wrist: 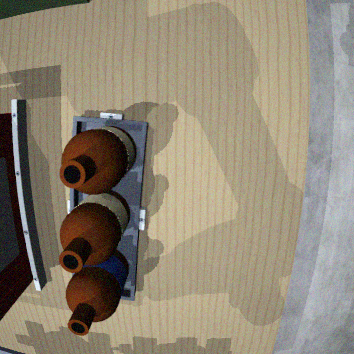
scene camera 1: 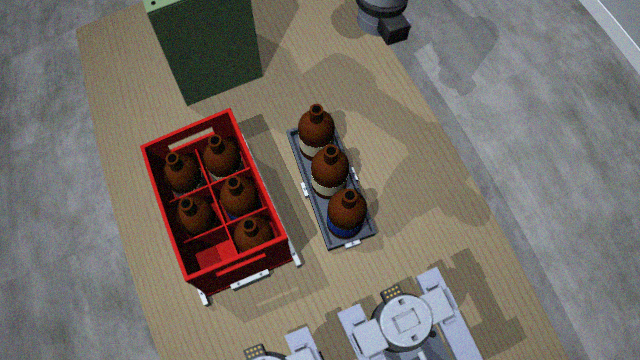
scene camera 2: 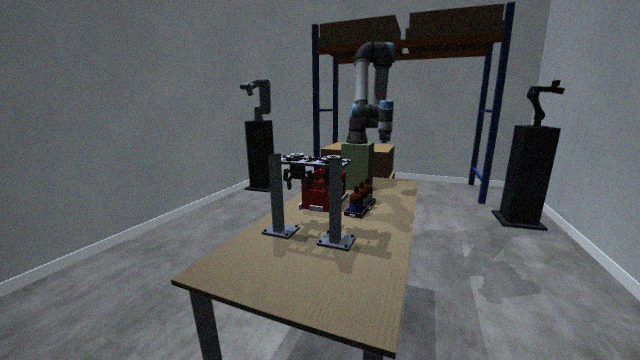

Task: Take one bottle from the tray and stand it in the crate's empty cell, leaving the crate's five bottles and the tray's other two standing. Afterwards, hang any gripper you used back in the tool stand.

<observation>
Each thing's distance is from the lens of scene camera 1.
round-topped gripper (scene camera 1: 401, 318): 57 cm
</observation>
